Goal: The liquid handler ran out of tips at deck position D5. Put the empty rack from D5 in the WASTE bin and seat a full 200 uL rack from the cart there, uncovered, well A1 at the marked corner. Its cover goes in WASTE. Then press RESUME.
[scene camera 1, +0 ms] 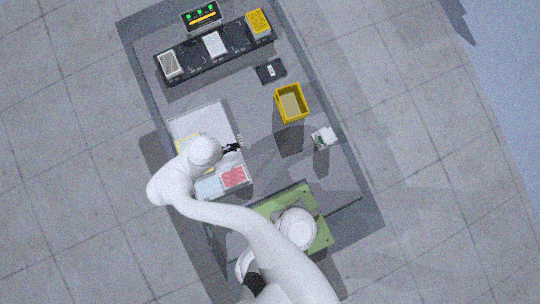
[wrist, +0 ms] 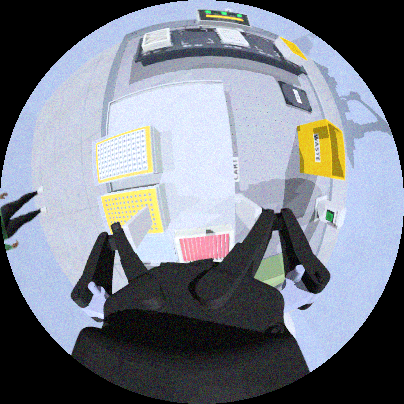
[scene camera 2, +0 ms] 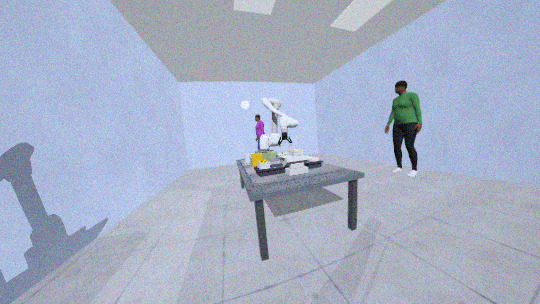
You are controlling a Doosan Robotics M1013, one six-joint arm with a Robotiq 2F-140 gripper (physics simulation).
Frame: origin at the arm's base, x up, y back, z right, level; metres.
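Seen in the pictures: gripper, fingertip midpoint: (wrist: 191,209) (scene camera 2: 285,148); arm's base, origin of the base link: (scene camera 2: 264,151).
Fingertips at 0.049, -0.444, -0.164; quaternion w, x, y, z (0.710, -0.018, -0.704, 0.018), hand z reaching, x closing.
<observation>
Pixels of each thing's top centre, then the offset from my fingertips to it, as dx, dy, dz. "spot": a spot on its surface instead.
- white cart, middle of its top: (wrist: 164,176) (scene camera 1: 209,151) -0.082, -0.052, -0.048
- yellow-rimmed rack with a pale dotted top, middle of its top: (wrist: 116,154) (scene camera 1: 189,145) -0.017, -0.112, -0.110
- yellow rack with holes, middle of its top: (wrist: 126,215) -0.017, -0.005, -0.120
- light blue item, middle of its top: (wrist: 149,248) (scene camera 1: 208,187) -0.074, +0.103, -0.130
- pink-topped rack, middle of its top: (wrist: 205,249) (scene camera 1: 233,176) -0.056, +0.115, +0.005
- yellow rack, middle of its top: (scene camera 1: 257,20) (scene camera 2: 263,161) -0.032, -0.529, +0.466
- yellow WASTE bin, middle of its top: (wrist: 337,151) (scene camera 1: 292,100) (scene camera 2: 256,154) -0.013, -0.076, +0.420
- white box with a green button, middle of its top: (wrist: 341,217) (scene camera 1: 328,136) -0.018, +0.153, +0.499
- display panel, surface spot: (scene camera 1: 201,18) spot: -0.029, -0.668, +0.217
- dark labelled pad, surface spot: (wrist: 294,97) (scene camera 1: 268,74) spot: -0.139, -0.281, +0.407
My gripper (scene camera 1: 231,147) (scene camera 2: 285,140) (wrist: 191,209) is open and empty, above the white cart (scene camera 1: 206,115) (wrist: 195,110). On the cart are a yellow-rimmed rack with a pale dotted top (scene camera 1: 186,143) (wrist: 124,155), a yellow rack with holes (wrist: 132,207) partly behind a finger, a light blue item (scene camera 1: 208,187) (wrist: 156,249) and a pink-topped rack (scene camera 1: 234,177) (wrist: 205,246). A yellow rack (scene camera 1: 258,21) (wrist: 294,48) sits at the deck's right end. The yellow WASTE bin (scene camera 1: 280,107) (wrist: 306,156) looks empty in scene camera 1. A white box with a green button (scene camera 1: 325,136) (wrist: 330,216) stands nearby.
The dark deck (scene camera 1: 192,55) (wrist: 195,50) also holds two pale racks, with a display panel (scene camera 1: 201,18) (wrist: 223,18) behind. A dark labelled pad (scene camera 1: 265,74) (wrist: 294,97) lies between deck and bin. My arm's green base plate (scene camera 1: 300,192) is at the table's near end. Two people stand beyond.
</observation>
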